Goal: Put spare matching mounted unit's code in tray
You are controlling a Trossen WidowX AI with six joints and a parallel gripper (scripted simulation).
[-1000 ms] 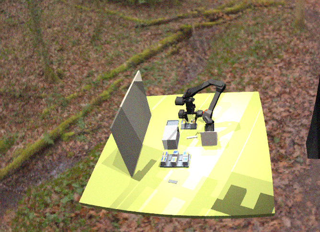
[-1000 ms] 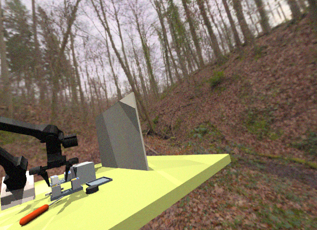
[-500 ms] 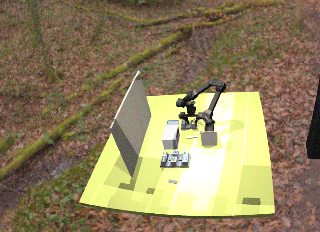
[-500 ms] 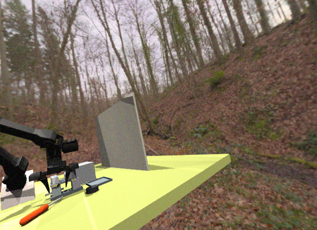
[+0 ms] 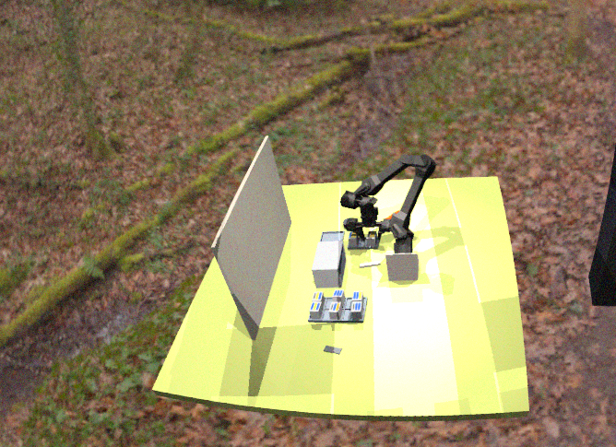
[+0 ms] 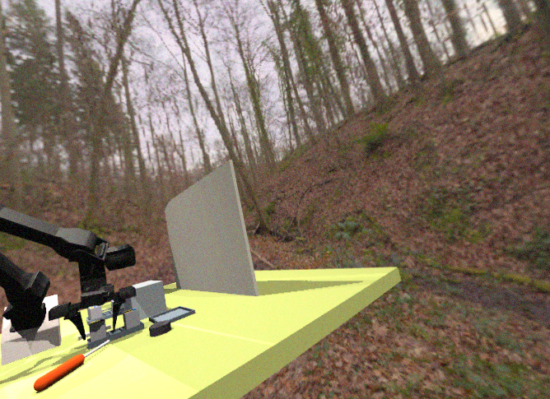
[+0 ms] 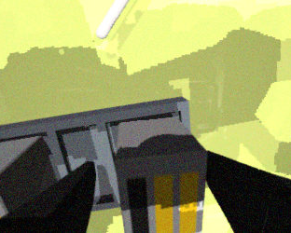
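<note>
My gripper tip is 40 mm short of the grey rack and 10 mm above it. The rest, counted from my gripper tip: flat tray 180 mm ahead, 10 mm below; then black puck 130 mm ahead, 120 mm to the right, 10 mm below; then white stick 20 mm behind, 130 mm to the left, 10 mm below.
</note>
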